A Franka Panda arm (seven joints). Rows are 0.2 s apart.
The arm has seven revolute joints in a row. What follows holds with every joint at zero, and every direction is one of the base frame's. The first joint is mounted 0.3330 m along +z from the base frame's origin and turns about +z. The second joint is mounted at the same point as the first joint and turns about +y. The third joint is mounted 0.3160 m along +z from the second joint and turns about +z. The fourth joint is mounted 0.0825 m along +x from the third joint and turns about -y. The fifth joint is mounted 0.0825 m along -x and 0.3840 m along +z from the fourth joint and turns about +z. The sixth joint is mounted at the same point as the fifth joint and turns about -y. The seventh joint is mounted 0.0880 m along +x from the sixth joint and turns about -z. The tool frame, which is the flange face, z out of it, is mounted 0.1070 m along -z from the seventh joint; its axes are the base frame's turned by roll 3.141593, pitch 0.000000 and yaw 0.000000 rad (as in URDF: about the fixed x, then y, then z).
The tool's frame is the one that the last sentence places.
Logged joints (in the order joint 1, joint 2, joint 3, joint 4, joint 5, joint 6, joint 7), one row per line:
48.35, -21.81, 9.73, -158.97, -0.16, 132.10, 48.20
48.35, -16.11, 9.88, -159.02, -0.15, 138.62, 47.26
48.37, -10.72, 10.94, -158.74, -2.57, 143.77, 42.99
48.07, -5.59, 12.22, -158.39, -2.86, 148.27, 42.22
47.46, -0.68, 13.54, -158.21, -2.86, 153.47, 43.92
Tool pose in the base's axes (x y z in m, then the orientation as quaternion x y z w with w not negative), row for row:
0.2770, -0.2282, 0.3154, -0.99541, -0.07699, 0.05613, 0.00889
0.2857, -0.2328, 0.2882, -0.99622, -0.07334, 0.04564, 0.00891
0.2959, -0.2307, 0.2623, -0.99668, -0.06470, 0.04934, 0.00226
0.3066, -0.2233, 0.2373, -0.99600, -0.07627, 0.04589, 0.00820
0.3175, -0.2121, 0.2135, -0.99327, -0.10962, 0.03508, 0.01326
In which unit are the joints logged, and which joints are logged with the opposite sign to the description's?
The joints are logged in degrees. Opposite sign: joint 1, joint 7.
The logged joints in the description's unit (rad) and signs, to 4 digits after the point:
-0.8439, -0.3807, 0.1698, -2.7745, -0.0028, 2.3056, -0.8412
-0.8439, -0.2812, 0.1724, -2.7754, -0.0026, 2.4194, -0.8248
-0.8442, -0.1871, 0.1909, -2.7705, -0.0449, 2.5093, -0.7503
-0.8390, -0.0976, 0.2133, -2.7644, -0.0499, 2.5878, -0.7369
-0.8283, -0.0119, 0.2363, -2.7613, -0.0499, 2.6786, -0.7665

